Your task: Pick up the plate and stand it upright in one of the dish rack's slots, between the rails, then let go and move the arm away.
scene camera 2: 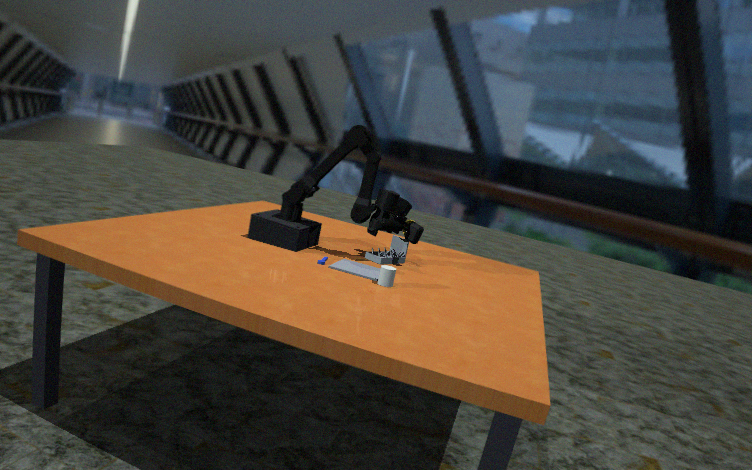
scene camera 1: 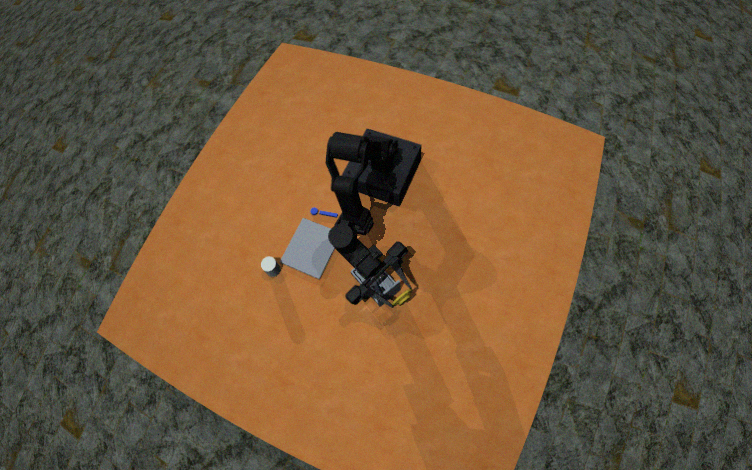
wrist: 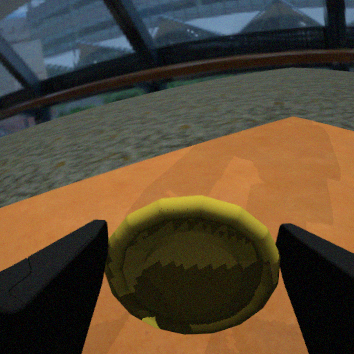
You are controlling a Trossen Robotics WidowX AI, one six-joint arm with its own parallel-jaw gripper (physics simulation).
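The yellow round plate point(scene camera 1: 401, 298) point(wrist: 195, 265) is gripped by opposite edges of its rim between the two black fingers of my gripper point(scene camera 1: 404, 295) point(wrist: 194, 235). In the wrist view its hollow face is toward the camera, partly in shadow. In the scene camera 2 view, a sliver of yellow shows at the gripper, above the table. The grey dish rack point(scene camera 1: 389, 284) point(scene camera 2: 399, 246) stands on the table below the gripper, with a tall end panel and short rails. The arm hides much of it from above, and which slot is nearest the plate cannot be told.
A flat grey slab point(scene camera 1: 306, 248) point(scene camera 2: 354, 269) lies beside the rack. A white cylinder point(scene camera 1: 268, 264) point(scene camera 2: 387, 276) stands past its far side. A blue spoon-like piece point(scene camera 1: 328, 213) point(scene camera 2: 322, 260) lies near the slab, toward the arm's base point(scene camera 1: 407, 171) point(scene camera 2: 277, 230).
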